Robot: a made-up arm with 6 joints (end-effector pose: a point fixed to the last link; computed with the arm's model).
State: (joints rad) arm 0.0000 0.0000 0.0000 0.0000 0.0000 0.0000
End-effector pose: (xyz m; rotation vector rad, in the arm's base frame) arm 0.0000 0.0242 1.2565 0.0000 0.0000 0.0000
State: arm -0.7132 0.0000 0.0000 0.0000 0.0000 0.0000
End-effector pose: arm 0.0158 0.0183 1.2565 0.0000 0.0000 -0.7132
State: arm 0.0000 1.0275 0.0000 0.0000 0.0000 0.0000
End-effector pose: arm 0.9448 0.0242 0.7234 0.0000 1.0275 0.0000
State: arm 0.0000 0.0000 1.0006 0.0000 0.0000 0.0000
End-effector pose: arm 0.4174 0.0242 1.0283 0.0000 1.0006 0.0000
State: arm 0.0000 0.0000 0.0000 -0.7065 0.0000 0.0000
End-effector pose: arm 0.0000 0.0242 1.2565 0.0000 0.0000 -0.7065
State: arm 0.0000 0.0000 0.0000 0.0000 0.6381 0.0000
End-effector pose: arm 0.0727 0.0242 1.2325 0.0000 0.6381 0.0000
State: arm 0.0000 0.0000 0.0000 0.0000 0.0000 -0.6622
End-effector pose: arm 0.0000 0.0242 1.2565 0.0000 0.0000 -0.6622
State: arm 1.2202 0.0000 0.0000 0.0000 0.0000 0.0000
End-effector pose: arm -0.0227 0.0083 1.2565 0.0000 0.0000 1.2202
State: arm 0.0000 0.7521 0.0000 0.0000 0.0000 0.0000
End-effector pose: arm 0.7540 0.0242 0.9588 0.0000 0.7521 0.0000
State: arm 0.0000 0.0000 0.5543 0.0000 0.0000 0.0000
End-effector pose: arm 0.2610 0.0242 1.1822 0.0000 0.5543 0.0000
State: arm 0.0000 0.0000 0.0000 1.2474 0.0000 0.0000
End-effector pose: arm 0.0000 0.0242 1.2565 0.0000 0.0000 1.2474
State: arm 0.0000 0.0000 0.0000 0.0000 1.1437 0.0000
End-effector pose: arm 0.1110 0.0242 1.1850 0.0000 1.1437 0.0000
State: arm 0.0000 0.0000 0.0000 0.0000 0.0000 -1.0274
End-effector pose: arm 0.0000 0.0242 1.2565 0.0000 0.0000 -1.0274
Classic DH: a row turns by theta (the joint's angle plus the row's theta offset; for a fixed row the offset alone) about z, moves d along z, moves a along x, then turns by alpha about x. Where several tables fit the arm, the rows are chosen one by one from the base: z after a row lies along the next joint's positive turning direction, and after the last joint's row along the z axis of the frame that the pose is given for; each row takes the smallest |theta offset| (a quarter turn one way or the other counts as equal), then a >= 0, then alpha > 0; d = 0 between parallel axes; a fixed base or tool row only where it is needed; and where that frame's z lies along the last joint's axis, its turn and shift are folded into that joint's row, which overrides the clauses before.
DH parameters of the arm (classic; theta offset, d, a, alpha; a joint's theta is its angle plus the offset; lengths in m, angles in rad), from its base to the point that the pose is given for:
joint 1: 0 0.1528 0 -1.5708
joint 2: -1.5708 0 0.6078 0
joint 3: 1.5708 0.0242 0 1.5708
joint 4: 0 0.3739 0 -1.5708
joint 5: 0 0 0 1.5708
joint 6: 0 0.122 0 0

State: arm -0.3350 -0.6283 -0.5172 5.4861 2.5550 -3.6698
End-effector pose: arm -0.5612 0.1698 0.7999 1.7652 -0.8785 1.9114
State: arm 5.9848 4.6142 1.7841 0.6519 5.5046 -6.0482
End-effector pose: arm -0.6004 0.1556 0.5587 0.1078 -0.6903 0.5377
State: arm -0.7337 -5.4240 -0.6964 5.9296 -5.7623 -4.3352
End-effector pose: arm 0.4435 -0.3956 1.0139 0.6893 0.0938 0.8121
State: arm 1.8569 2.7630 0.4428 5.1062 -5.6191 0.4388
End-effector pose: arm -0.0034 0.1717 -0.8791 -2.8046 0.7551 -1.0417
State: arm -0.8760 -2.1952 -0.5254 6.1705 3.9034 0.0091
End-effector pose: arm -0.3157 0.4314 -0.4974 0.4973 1.0976 -0.6445
